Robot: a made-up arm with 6 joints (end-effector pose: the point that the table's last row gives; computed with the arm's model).
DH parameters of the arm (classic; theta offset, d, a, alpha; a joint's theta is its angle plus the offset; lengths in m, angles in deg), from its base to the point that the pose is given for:
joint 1: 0 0.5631 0 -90
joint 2: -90 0 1.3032 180
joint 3: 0 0 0 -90
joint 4: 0 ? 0 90
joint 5: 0 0.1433 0 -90
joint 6: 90 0 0 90
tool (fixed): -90 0 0 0
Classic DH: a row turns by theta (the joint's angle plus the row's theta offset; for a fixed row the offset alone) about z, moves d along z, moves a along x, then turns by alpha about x.
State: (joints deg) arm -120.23 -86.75 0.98 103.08 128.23 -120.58
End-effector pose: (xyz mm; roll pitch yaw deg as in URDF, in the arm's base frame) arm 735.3 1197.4 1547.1 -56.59 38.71 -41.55
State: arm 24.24 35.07 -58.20 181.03 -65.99 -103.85
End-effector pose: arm 574.5 415.8 726.0 -76.08 27.28 25.30
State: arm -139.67 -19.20 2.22 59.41 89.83 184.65
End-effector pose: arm -328.6 -183.3 2239.3 60.93 -28.35 -37.66
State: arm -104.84 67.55 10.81 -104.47 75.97 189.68
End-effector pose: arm -371.3 -1541.2 227.7 -155.36 19.61 160.91
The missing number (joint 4, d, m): -0.9053
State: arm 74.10 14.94 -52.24 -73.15 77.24 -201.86
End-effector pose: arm 193.5 527.8 934.6 -136.25 5.39 4.45
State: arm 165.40 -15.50 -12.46 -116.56 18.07 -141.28
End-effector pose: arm -560.5 79.8 1738.9 -102.45 5.05 149.23
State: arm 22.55 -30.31 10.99 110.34 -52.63 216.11
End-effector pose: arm -80.3 20.6 2386.6 81.35 -37.45 -47.28
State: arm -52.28 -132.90 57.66 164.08 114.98 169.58
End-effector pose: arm -1015.1 1537.7 -528.6 -38.74 -69.12 -8.05
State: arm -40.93 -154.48 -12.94 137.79 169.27 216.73
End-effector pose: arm -935.5 951.7 -125.3 -74.23 30.21 -32.61
